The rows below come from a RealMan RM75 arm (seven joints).
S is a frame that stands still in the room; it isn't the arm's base.
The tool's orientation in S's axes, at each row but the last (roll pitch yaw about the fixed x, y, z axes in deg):
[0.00 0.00 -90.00]
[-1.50 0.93 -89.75]
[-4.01 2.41 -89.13]
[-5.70 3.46 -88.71]
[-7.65 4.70 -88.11]
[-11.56 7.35 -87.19]
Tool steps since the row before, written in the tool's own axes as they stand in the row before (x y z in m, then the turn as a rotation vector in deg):
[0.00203 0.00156 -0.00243 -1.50 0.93 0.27]
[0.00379 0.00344 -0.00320 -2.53 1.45 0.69]
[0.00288 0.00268 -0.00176 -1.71 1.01 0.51]
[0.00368 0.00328 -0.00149 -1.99 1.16 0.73]
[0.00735 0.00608 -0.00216 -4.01 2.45 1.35]
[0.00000 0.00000 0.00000 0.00 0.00 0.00]
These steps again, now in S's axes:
[0.00156 -0.00203 -0.00243 0.93 1.50 0.27]
[0.00337 -0.00372 -0.00335 1.46 2.53 0.69]
[0.00259 -0.00276 -0.00206 1.02 1.71 0.51]
[0.00320 -0.00349 -0.00203 1.18 1.98 0.73]
[0.00597 -0.00689 -0.00354 2.48 4.00 1.34]
[0.00000 0.00000 0.00000 0.00 0.00 0.00]

